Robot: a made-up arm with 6 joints.
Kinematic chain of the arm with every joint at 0, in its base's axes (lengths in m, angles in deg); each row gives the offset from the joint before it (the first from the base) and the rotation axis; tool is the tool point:
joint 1: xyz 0 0 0.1 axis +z
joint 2: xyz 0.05 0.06 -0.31 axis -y
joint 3: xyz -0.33 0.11 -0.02 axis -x
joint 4: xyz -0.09 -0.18 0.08 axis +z
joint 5: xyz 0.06 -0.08 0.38 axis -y
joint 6: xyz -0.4 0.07 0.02 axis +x
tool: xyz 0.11 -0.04 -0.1
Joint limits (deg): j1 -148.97..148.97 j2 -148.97..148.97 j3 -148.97..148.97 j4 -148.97..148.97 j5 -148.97..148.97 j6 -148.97..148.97
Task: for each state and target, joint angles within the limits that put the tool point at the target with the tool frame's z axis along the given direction. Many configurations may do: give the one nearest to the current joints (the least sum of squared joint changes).
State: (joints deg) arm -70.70 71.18 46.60 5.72 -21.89 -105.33
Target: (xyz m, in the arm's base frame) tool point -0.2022 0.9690 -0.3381 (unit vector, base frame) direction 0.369 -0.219 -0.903
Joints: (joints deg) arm -26.92 53.50 74.13 16.68 -38.12 -109.93
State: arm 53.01 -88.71 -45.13 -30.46 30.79 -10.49
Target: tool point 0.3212 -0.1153 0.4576 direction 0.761 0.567 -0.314
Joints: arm 41.11 -94.06 -54.09 -21.18 3.43 -51.16
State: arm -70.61 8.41 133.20 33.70 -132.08 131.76
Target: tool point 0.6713 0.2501 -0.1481 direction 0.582 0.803 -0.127
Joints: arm -78.13 47.65 90.28 -12.17 -148.79 148.97
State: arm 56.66 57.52 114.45 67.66 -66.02 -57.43
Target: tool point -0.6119 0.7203 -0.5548 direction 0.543 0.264 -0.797
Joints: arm 40.86 69.37 115.46 65.60 -67.44 -55.92
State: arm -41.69 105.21 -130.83 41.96 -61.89 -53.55
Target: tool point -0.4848 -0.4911 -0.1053 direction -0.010 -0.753 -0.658
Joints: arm -86.81 145.51 -109.69 76.44 -95.00 -96.25
